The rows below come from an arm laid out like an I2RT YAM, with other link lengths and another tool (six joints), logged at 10 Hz.
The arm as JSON. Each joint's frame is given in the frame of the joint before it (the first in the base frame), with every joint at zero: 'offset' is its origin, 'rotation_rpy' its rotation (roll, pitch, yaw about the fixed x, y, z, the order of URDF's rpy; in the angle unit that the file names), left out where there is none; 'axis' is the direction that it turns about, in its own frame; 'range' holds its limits. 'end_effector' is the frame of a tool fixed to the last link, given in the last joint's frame.
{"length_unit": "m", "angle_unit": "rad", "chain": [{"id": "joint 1", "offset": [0.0, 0.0, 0.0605], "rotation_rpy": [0.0, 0.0, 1.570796], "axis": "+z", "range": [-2.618, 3.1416]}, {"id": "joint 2", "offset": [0.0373, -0.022, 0.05], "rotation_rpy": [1.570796, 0.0, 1.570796], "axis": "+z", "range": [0.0, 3.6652]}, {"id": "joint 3", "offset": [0.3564, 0.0, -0.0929], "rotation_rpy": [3.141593, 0.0, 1.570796], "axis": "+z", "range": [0.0, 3.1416]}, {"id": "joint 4", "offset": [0.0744, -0.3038, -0.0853], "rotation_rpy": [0.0, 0.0, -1.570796], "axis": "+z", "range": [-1.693, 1.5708]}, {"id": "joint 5", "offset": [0.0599, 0.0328, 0.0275], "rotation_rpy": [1.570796, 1.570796, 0.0], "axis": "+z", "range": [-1.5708, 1.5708]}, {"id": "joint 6", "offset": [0.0, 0.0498, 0.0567], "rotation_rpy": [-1.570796, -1.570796, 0.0], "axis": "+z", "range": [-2.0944, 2.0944]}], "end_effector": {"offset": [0.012, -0.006, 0.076], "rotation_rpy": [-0.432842, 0.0, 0.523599]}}
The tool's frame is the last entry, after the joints.
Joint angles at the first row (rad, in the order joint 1, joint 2, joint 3, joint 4, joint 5, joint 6):
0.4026 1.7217 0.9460 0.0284 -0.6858 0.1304
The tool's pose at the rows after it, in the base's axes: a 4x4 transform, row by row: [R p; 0 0 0 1], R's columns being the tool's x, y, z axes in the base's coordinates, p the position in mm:
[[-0.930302 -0.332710 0.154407 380.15], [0.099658 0.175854 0.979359 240.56], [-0.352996 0.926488 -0.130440 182.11], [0 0 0 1]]
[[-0.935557 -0.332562 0.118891 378.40], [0.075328 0.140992 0.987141 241.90], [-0.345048 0.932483 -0.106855 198.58], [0 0 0 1]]
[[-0.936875 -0.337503 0.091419 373.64], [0.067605 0.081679 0.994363 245.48], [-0.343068 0.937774 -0.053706 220.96], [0 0 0 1]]
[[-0.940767 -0.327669 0.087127 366.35], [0.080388 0.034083 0.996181 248.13], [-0.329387 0.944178 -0.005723 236.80], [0 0 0 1]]
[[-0.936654 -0.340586 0.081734 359.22], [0.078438 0.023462 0.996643 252.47], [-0.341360 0.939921 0.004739 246.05], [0 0 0 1]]
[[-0.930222 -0.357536 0.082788 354.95], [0.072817 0.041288 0.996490 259.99], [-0.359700 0.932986 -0.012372 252.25], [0 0 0 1]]
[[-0.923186 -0.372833 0.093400 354.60], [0.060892 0.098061 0.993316 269.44], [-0.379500 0.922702 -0.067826 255.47], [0 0 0 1]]
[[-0.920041 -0.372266 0.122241 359.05], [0.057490 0.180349 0.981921 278.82], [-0.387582 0.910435 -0.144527 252.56], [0 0 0 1]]
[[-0.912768 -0.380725 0.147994 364.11], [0.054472 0.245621 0.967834 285.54], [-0.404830 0.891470 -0.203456 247.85], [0 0 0 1]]
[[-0.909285 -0.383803 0.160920 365.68], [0.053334 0.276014 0.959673 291.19], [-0.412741 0.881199 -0.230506 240.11], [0 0 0 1]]
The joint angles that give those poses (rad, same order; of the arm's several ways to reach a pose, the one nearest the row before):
0.3845 1.7156 0.9823 0.0020 -0.7087 0.0967
0.3786 1.7009 1.0164 -0.0512 -0.7563 0.0849
0.3784 1.6700 1.0360 -0.0617 -0.8096 0.1110
0.3829 1.6359 1.0304 -0.0394 -0.8400 0.1688
0.3997 1.6099 1.0266 -0.0350 -0.8329 0.1830
0.4276 1.5977 1.0395 -0.0544 -0.7952 0.1783
0.4638 1.6036 1.0784 -0.1163 -0.7232 0.1496
0.4999 1.6296 1.1265 -0.1840 -0.6284 0.1293
0.5262 1.6537 1.1577 -0.2187 -0.5503 0.1113
0.5451 1.6709 1.1599 -0.2134 -0.5083 0.1099

